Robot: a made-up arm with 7 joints.
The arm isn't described. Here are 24 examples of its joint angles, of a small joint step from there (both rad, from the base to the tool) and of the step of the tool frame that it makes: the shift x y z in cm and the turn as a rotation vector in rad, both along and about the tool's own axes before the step.
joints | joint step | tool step
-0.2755 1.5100 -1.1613 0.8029 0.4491 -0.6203 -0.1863 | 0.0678 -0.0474 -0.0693 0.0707 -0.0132 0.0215 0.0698 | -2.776 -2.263 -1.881 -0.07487 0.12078 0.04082
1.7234 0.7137 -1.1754 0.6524 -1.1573 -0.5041 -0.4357 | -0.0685 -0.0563 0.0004 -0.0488 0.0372 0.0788 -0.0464 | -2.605 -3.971 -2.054 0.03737 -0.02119 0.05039
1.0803 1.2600 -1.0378 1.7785 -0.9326 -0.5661 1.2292 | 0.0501 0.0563 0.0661 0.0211 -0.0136 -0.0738 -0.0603 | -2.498 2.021 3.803 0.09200 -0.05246 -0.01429
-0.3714 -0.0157 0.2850 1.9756 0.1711 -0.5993 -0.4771 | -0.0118 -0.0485 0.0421 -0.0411 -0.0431 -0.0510 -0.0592 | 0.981 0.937 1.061 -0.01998 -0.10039 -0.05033
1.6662 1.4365 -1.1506 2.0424 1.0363 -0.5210 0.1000 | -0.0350 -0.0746 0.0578 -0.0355 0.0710 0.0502 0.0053 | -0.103 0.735 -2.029 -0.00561 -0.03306 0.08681
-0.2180 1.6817 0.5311 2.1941 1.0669 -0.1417 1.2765 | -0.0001 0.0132 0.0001 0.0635 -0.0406 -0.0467 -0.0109 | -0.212 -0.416 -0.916 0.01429 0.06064 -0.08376
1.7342 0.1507 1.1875 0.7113 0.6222 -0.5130 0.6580 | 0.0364 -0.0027 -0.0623 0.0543 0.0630 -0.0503 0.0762 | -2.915 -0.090 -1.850 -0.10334 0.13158 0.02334
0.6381 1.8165 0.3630 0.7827 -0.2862 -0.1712 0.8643 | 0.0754 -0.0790 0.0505 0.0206 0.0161 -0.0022 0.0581 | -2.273 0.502 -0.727 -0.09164 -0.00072 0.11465
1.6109 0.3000 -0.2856 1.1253 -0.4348 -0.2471 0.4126 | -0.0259 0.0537 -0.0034 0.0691 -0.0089 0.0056 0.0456 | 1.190 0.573 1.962 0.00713 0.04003 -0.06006
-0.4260 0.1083 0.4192 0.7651 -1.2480 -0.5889 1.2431 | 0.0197 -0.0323 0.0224 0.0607 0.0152 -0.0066 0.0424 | 1.672 -1.472 0.256 -0.02636 -0.03915 -0.02962
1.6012 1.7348 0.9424 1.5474 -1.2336 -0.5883 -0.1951 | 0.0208 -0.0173 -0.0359 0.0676 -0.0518 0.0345 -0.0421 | 1.079 -0.781 -0.580 -0.00910 -0.05602 -0.06044
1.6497 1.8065 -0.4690 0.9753 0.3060 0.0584 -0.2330 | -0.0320 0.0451 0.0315 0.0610 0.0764 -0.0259 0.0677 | 1.606 -1.861 0.198 -0.07036 0.06317 0.05467
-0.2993 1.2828 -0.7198 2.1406 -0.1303 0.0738 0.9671 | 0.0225 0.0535 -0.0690 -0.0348 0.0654 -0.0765 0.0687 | -1.162 1.002 0.838 -0.05150 0.13956 0.01432
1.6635 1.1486 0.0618 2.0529 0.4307 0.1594 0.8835 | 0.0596 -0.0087 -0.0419 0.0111 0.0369 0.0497 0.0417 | 0.353 -1.057 -0.391 -0.02358 0.05037 0.03268
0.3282 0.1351 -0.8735 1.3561 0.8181 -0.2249 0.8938 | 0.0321 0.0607 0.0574 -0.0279 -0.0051 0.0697 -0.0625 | 2.217 -2.282 2.878 0.08545 -0.14063 -0.00672
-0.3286 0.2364 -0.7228 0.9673 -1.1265 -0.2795 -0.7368 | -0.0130 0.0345 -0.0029 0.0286 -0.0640 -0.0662 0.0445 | 0.814 1.201 1.122 -0.09651 0.07114 -0.01895
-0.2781 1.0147 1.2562 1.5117 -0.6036 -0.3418 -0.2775 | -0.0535 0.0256 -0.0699 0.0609 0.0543 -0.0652 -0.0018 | -1.036 -2.415 -1.297 -0.17388 0.04357 0.08629
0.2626 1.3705 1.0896 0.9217 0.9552 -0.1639 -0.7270 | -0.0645 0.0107 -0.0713 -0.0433 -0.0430 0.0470 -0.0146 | 0.479 3.079 0.675 0.01933 0.02923 -0.19869
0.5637 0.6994 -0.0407 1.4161 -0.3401 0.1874 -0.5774 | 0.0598 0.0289 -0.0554 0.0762 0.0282 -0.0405 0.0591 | 1.025 -3.257 -1.757 -0.13495 0.03198 0.08121
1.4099 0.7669 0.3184 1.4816 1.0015 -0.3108 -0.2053 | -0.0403 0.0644 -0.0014 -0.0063 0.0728 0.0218 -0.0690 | 1.002 -1.415 -0.617 0.04752 -0.06818 -0.01099
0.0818 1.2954 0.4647 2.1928 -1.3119 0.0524 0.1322 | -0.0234 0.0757 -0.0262 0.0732 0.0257 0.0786 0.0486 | 2.176 -0.520 -1.180 -0.02820 -0.02661 0.00238
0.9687 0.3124 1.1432 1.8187 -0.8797 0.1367 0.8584 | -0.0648 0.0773 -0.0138 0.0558 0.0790 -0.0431 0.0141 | 3.152 -0.274 0.690 -0.10594 -0.02074 -0.11155
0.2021 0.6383 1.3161 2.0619 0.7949 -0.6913 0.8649 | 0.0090 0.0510 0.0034 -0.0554 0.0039 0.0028 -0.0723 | 1.406 1.329 -0.286 0.00755 -0.07411 -0.00430
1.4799 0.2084 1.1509 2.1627 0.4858 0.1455 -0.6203 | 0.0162 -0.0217 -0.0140 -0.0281 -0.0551 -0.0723 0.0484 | -0.045 1.391 0.352 -0.04573 0.02368 -0.00161
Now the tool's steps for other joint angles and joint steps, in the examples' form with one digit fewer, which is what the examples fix.
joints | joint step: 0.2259 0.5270 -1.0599 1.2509 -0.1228 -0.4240 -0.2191 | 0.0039 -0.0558 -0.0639 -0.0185 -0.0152 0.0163 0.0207
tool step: -2.74 -1.01 -1.40 -0.0216 0.0823 0.0170
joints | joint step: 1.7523 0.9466 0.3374 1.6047 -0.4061 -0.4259 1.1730 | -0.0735 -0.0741 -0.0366 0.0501 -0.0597 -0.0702 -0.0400
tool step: -3.22 -1.87 -3.12 -0.0761 0.0392 -0.0691
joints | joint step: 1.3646 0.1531 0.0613 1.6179 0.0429 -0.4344 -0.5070 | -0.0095 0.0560 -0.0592 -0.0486 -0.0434 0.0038 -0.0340
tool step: 1.32 1.42 0.81 0.0212 0.0626 -0.0857
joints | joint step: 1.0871 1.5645 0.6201 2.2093 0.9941 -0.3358 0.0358 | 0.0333 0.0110 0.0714 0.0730 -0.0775 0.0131 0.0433
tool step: 0.24 -1.96 -0.68 -0.0874 0.1115 -0.1401
